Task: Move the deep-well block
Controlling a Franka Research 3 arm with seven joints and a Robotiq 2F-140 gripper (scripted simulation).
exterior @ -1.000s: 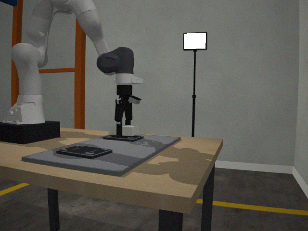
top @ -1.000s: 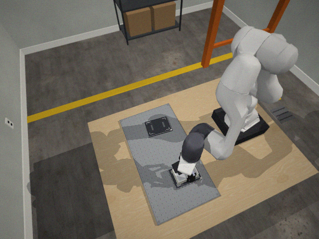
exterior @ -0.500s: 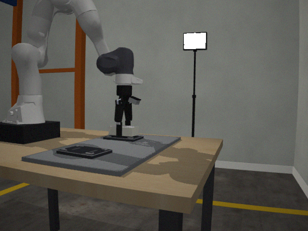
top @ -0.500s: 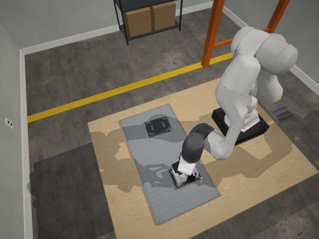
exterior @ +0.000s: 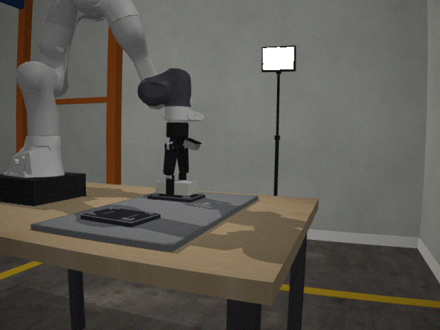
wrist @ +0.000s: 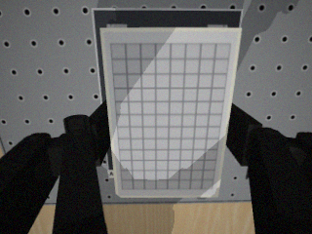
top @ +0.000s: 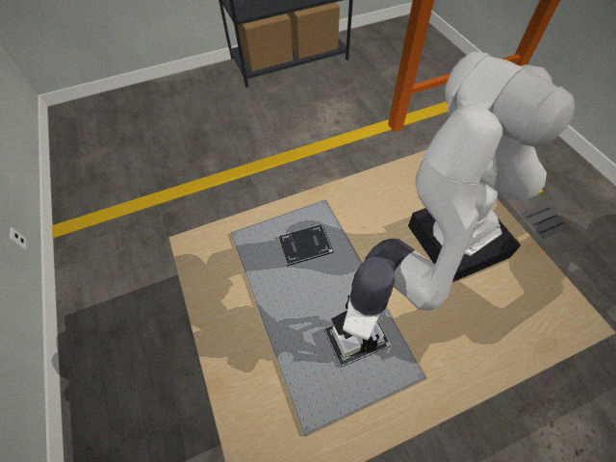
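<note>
Right now my hand is 4 cm above the plate nest N2. The rest, counted from my hand: A1 mark: 7 cm behind, 6 cm to the left, 3 cm below; then plate nest N1: 36 cm to the right, 4 cm below, 2 cm ahead; then white 96-well deep-well block: 1 cm below.
</note>
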